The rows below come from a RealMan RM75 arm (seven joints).
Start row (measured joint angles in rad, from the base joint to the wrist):
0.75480 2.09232 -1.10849 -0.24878 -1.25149 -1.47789 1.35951
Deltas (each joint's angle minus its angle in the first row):
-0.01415 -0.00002 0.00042 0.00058 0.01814 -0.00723 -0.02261
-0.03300 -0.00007 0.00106 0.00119 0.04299 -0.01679 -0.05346
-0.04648 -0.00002 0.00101 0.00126 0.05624 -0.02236 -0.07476
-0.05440 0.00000 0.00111 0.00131 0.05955 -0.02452 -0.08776
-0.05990 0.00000 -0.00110 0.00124 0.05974 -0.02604 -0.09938
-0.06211 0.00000 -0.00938 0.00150 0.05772 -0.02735 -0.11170
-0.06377 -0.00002 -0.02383 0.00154 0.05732 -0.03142 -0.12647
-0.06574 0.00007 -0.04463 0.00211 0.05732 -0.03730 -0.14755
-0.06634 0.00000 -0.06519 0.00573 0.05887 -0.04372 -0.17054
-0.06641 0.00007 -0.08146 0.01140 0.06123 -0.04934 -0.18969
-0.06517 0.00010 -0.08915 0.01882 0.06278 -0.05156 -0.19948
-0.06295 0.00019 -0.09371 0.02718 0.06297 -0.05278 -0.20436
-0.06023 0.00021 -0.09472 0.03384 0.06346 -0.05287 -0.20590
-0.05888 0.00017 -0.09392 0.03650 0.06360 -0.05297 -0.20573
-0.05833 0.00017 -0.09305 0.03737 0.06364 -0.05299 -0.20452
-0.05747 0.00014 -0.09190 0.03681 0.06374 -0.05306 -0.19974
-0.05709 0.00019 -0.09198 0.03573 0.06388 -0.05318 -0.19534
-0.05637 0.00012 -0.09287 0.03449 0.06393 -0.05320 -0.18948
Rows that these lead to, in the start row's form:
0.74065 2.09230 -1.10807 -0.24820 -1.23335 -1.48512 1.33690
0.72180 2.09225 -1.10743 -0.24759 -1.20850 -1.49468 1.30605
0.70832 2.09230 -1.10748 -0.24752 -1.19525 -1.50025 1.28475
0.70040 2.09232 -1.10738 -0.24747 -1.19194 -1.50241 1.27175
0.69490 2.09232 -1.10959 -0.24754 -1.19175 -1.50393 1.26013
0.69269 2.09232 -1.11787 -0.24728 -1.19377 -1.50524 1.24781
0.69103 2.09230 -1.13232 -0.24724 -1.19417 -1.50931 1.23304
0.68906 2.09239 -1.15312 -0.24667 -1.19417 -1.51519 1.21196
0.68846 2.09232 -1.17368 -0.24305 -1.19262 -1.52161 1.18897
0.68839 2.09239 -1.18995 -0.23738 -1.19026 -1.52723 1.16982
0.68963 2.09242 -1.19764 -0.22996 -1.18871 -1.52945 1.16003
0.69185 2.09251 -1.20220 -0.22160 -1.18852 -1.53067 1.15515
0.69457 2.09253 -1.20321 -0.21494 -1.18803 -1.53076 1.15361
0.69592 2.09249 -1.20241 -0.21228 -1.18789 -1.53086 1.15378
0.69647 2.09249 -1.20154 -0.21141 -1.18785 -1.53088 1.15499
0.69733 2.09246 -1.20039 -0.21197 -1.18775 -1.53095 1.15977
0.69771 2.09251 -1.20047 -0.21305 -1.18761 -1.53107 1.16417
0.69843 2.09244 -1.20136 -0.21429 -1.18756 -1.53109 1.17003

